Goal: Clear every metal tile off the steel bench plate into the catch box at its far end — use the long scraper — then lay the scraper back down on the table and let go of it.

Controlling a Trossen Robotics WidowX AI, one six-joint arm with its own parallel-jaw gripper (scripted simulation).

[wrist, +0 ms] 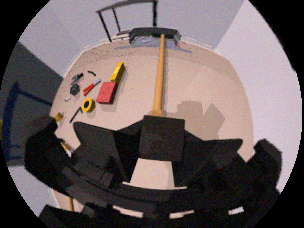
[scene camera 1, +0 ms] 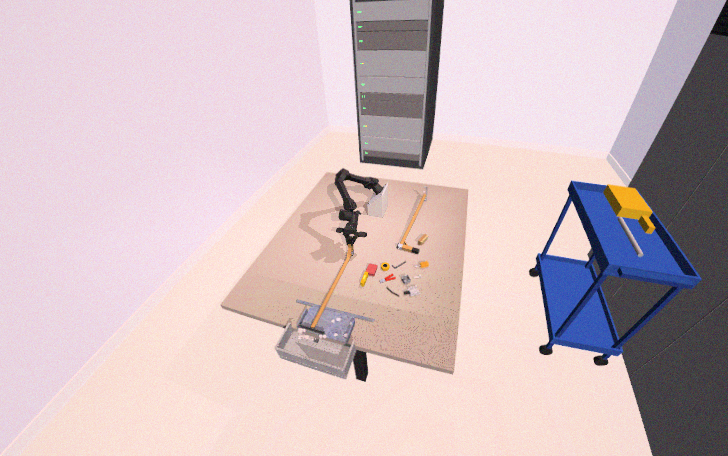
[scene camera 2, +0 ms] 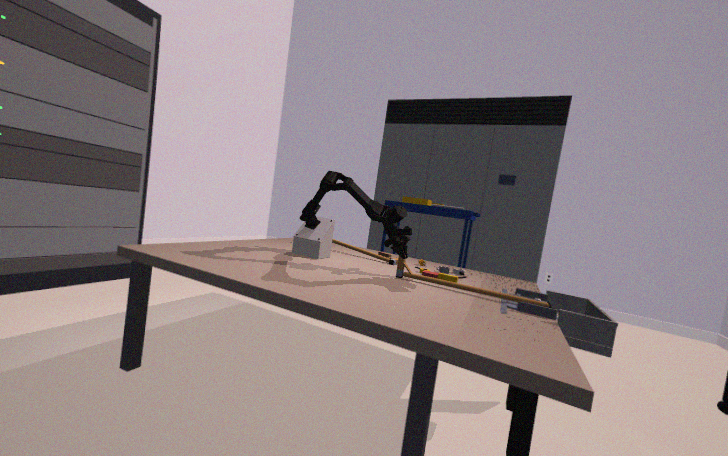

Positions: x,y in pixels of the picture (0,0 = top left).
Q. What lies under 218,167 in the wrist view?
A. The gripper.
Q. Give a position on a long scraper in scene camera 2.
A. At 400,273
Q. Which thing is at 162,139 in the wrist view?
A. A long scraper.
